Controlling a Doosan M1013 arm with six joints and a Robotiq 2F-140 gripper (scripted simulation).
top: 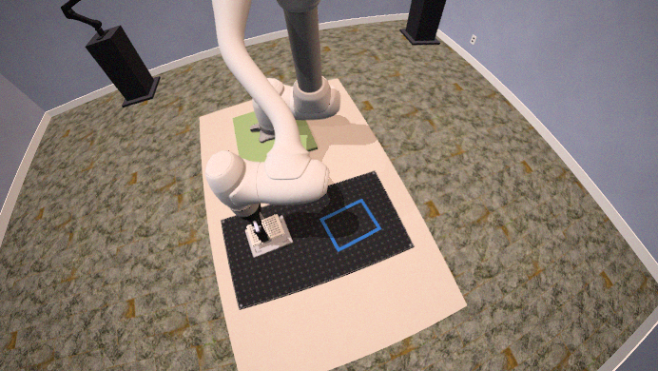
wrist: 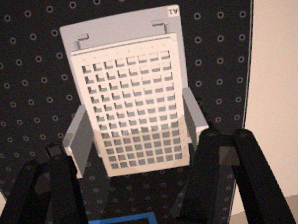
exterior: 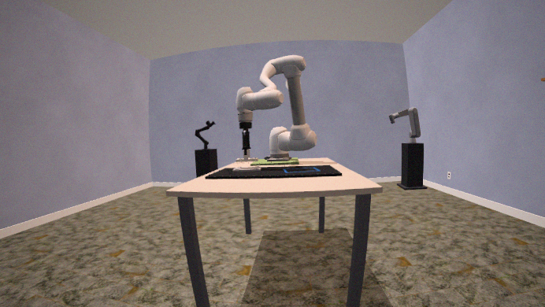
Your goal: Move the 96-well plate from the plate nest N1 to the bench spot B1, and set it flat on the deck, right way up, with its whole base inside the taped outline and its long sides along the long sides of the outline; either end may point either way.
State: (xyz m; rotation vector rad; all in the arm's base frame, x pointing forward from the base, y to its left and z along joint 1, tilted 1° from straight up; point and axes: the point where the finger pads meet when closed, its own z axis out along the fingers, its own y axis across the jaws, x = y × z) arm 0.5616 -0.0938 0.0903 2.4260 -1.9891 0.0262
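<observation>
Right now the grey plate nest N1 is 8 cm below my hand. Also, from my hand: white 96-well plate (2 cm below).
</observation>
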